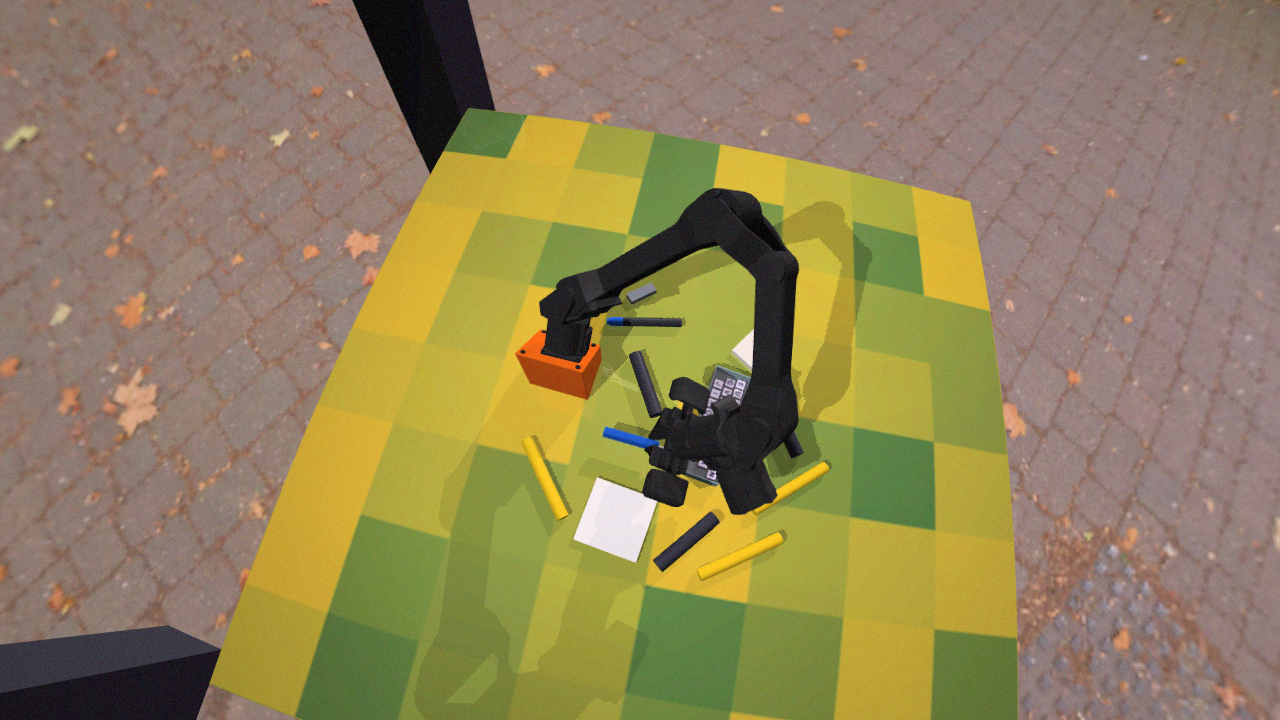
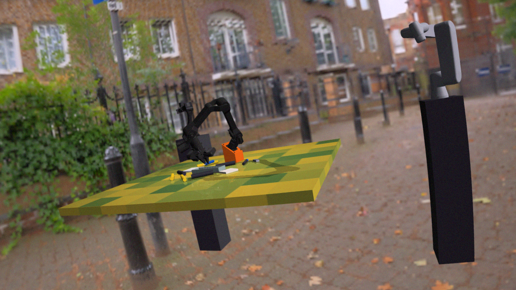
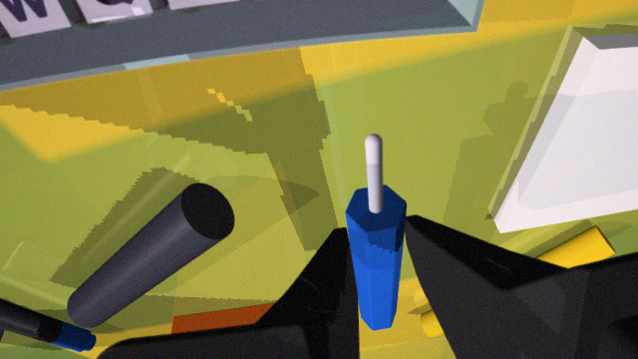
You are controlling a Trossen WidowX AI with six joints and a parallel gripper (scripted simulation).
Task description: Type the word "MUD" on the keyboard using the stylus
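My gripper tip is now 80 mm short of the D key, 30 mm to the right of it and 20 mm above it. The rest, counted from my gripper tip: m key: 120 mm ahead, 20 mm to the left, 20 mm below; white pad: 130 mm to the right, 30 mm below, 30 mm behind; blue stylus: right at my gripper tip.
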